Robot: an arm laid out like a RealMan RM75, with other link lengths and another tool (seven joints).
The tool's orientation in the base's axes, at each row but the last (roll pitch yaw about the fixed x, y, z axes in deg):
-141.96, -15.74, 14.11
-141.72, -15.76, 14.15
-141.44, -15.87, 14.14
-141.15, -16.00, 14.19
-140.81, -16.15, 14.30
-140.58, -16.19, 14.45
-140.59, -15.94, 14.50
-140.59, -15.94, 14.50
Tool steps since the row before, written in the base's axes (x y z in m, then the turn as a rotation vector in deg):
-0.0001, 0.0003, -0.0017, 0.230, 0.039, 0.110
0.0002, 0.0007, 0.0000, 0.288, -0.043, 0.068
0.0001, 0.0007, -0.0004, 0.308, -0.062, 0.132
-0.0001, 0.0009, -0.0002, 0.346, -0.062, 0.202
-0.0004, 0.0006, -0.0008, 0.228, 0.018, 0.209
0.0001, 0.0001, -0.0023, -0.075, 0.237, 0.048
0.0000, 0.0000, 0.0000, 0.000, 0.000, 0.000
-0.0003, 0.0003, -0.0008, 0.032, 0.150, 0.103
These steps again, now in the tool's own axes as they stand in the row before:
-0.0005, 0.0008, 0.0015, 0.254, -0.012, -0.045
0.0004, -0.0004, 0.0005, 0.277, 0.093, -0.064
0.0001, -0.0002, 0.0008, 0.309, 0.075, -0.123
0.0001, -0.0006, 0.0007, 0.364, 0.046, -0.173
-0.0005, -0.0001, 0.0010, 0.275, -0.057, -0.132
-0.0005, 0.0014, 0.0018, 0.000, -0.223, 0.119
0.0000, 0.0000, 0.0000, 0.000, 0.000, 0.000
-0.0004, 0.0002, 0.0008, 0.094, -0.157, 0.025

